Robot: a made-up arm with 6 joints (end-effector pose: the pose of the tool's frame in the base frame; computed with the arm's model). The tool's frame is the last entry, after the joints. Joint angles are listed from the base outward.
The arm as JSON. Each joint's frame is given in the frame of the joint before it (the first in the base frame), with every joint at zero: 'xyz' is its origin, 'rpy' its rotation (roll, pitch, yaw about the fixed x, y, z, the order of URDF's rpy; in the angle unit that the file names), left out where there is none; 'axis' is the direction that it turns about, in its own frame. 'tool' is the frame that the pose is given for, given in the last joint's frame.
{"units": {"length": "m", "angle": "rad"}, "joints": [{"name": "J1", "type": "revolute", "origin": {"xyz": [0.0, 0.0, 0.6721]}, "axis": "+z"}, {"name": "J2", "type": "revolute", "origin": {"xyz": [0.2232, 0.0, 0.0], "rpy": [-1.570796, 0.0, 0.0]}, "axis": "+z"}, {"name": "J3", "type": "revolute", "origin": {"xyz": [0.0, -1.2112, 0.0], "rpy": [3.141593, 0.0, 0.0]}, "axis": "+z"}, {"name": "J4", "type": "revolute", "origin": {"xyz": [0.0, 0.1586, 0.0], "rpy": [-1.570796, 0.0, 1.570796]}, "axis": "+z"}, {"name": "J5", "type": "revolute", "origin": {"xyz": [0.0, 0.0, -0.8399], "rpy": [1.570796, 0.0, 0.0]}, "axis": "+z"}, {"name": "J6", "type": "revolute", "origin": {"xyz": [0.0, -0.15, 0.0], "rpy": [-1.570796, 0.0, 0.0]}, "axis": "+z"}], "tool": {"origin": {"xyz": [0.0, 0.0, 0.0], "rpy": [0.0, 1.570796, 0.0]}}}
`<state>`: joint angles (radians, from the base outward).
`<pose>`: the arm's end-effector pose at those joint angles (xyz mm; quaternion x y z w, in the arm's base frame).
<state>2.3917 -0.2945 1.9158 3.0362 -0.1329 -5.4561</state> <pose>631.8 -585.6 2517.9 -0.4395 -0.2205 -0.4376 0.7528</pose>
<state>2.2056 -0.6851 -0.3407 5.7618 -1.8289 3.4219</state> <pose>-176.9 118.4 1911.6 0.0426 0.7873 -0.2946 0.5400</pose>
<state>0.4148 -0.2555 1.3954 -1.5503 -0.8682 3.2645</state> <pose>-333.1 -21.6 2765.3 -0.5243 -0.7727 -0.2705 0.2341</pose>
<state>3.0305 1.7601 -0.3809 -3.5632 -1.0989 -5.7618</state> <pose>-1145.5 182.8 -471.7 0.1217 0.8113 0.1991 0.5361</pose>
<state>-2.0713 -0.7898 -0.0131 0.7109 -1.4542 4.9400</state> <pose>-57.7 97.1 2158.3 0.2620 -0.3450 -0.9010 0.0243</pose>
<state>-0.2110 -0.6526 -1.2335 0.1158 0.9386 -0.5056</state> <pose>410.6 -73.6 1357.9 0.1869 -0.1827 -0.0187 0.9651</pose>
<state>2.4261 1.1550 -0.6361 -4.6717 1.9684 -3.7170</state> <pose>-1079.1 754.8 365.0 0.4237 -0.7982 0.4280 0.0146</pose>
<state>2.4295 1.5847 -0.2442 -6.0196 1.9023 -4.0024</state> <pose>-1173.3 964.0 -185.1 -0.1869 -0.8740 0.4267 0.1380</pose>
